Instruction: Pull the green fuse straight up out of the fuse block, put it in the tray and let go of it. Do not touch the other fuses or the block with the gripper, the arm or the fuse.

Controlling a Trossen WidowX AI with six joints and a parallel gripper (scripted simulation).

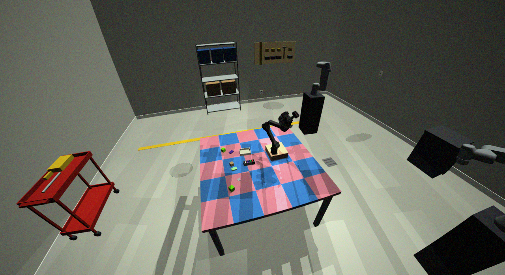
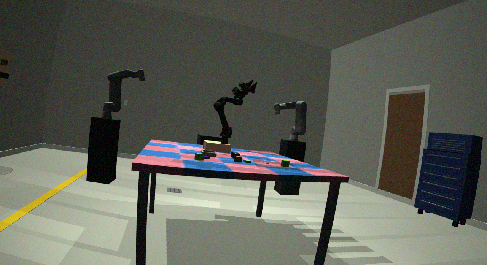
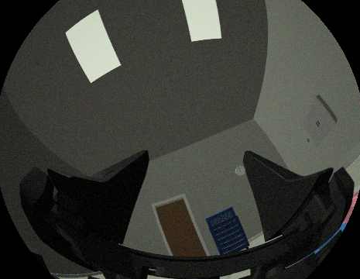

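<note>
My gripper tip is 33 cm short of the green fuse, 16 cm to the left of it and 64 cm above it. The rest, counted from my gripper tip: red fuse (31 cm ahead, 16 cm to the right, 64 cm below); then grey tray (37 cm ahead, 36 cm to the right, 67 cm below); then blue fuse (35 cm ahead, 16 cm to the right, 64 cm below).
</note>
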